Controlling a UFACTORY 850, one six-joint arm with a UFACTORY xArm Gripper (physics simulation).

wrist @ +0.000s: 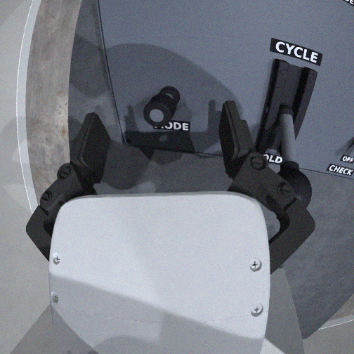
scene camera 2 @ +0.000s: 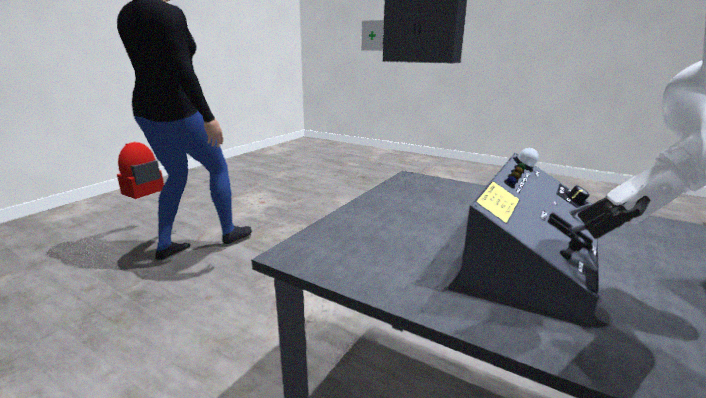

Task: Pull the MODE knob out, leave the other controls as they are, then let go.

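The black MODE knob (scene camera 2: 577, 245) (wrist: 159, 111) stands out from the lower left of the sloped control panel (scene camera 2: 510, 270) (wrist: 210, 30). Its round head shows apart from its base. The MODE label (scene camera 2: 580, 267) (wrist: 176, 126) is partly covered by the knob in the wrist view. My gripper (scene camera 2: 587, 223) (wrist: 159, 118) is open and empty. In the wrist view its fingers appear on either side of the knob, and in the scene view it is up and to the right of the knob. How far the tips are from the panel is hard to tell.
The CYCLE lever (wrist: 288, 134) leans toward HOLD, its ball (wrist: 299, 186) partly behind my right finger. A dark rotary knob (scene camera 2: 579, 195), coloured buttons (scene camera 2: 515, 175) and a yellow note (scene camera 2: 497, 201) are on the panel. The console stands on a dark table (scene camera 2: 350, 240); a person (scene camera 2: 165, 75) is beyond it.
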